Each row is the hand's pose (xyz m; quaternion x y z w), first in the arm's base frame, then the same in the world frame.
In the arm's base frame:
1: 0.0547 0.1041 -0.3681 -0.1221 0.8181 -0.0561 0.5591
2: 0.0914 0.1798 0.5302 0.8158 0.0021 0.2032 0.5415
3: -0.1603 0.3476 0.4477 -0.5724 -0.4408 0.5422 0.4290
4: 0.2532 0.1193 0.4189 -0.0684 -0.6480 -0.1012 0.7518
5: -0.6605 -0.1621 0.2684 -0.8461 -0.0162 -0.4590 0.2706
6: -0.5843 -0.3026 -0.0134 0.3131 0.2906 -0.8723 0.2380
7: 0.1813 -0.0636 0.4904 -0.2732 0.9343 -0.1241 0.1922
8: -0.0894 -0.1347 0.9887 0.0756 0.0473 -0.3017 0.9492
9: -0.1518 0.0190 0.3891 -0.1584 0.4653 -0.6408 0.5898
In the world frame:
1: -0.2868 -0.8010 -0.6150 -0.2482 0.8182 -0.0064 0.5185
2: -0.1966 -0.6462 0.2692 0.7979 0.1392 0.2329 0.5382
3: -0.4890 -0.5543 0.2031 -0.4998 -0.4712 0.6339 0.3555
4: -0.0344 -0.6729 0.1458 -0.0152 -0.6189 0.0222 0.7850
5: -0.8539 -1.1861 0.1045 -0.8662 -0.1283 -0.3798 0.2982
6: -0.7677 -1.3253 -0.1751 0.2238 0.3086 -0.8576 0.3452
7: -0.0506 -0.8616 0.2345 -0.4031 0.8945 -0.1180 0.1534
8: -0.2515 -0.9579 0.7608 0.0217 0.0901 -0.1818 0.9790
9: -0.4009 -0.8738 0.1628 -0.2669 0.4453 -0.5674 0.6392

